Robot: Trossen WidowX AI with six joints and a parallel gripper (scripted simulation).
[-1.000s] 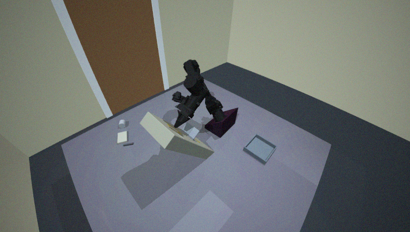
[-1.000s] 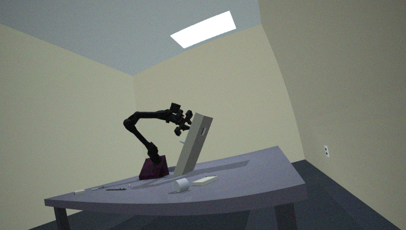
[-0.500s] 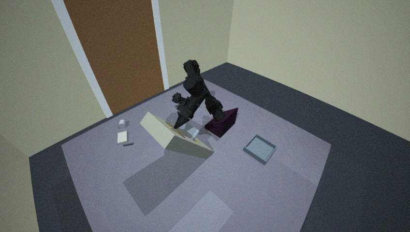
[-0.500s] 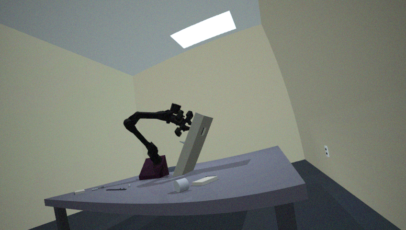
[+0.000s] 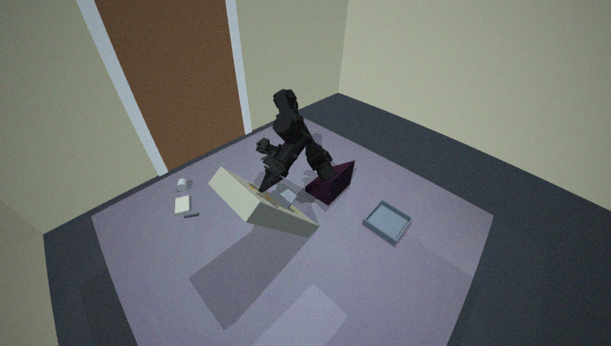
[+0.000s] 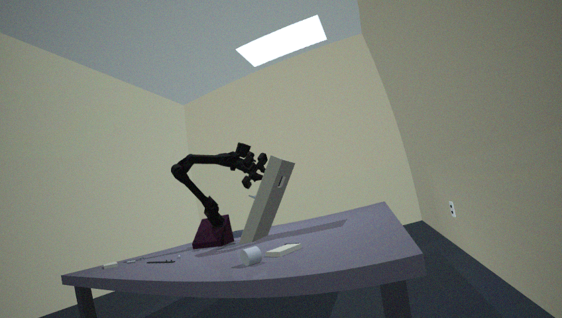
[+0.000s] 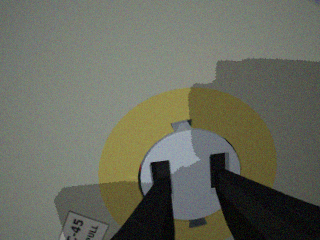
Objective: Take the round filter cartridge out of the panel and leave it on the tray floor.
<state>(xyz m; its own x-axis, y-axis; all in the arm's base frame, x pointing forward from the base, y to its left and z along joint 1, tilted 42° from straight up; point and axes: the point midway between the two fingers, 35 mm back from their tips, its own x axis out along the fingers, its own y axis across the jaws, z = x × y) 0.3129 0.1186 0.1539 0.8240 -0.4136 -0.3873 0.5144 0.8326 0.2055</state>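
Now: gripper tip 2 cm short of the round filter cartridge and 1 cm above it. The rest, counted from my gripper tip: grey shelf 8 cm behind, 10 cm below; then dark rod 14 cm ahead, 33 cm to the right, 28 cm below; then tray 38 cm behind, 30 cm to the left, 27 cm below.
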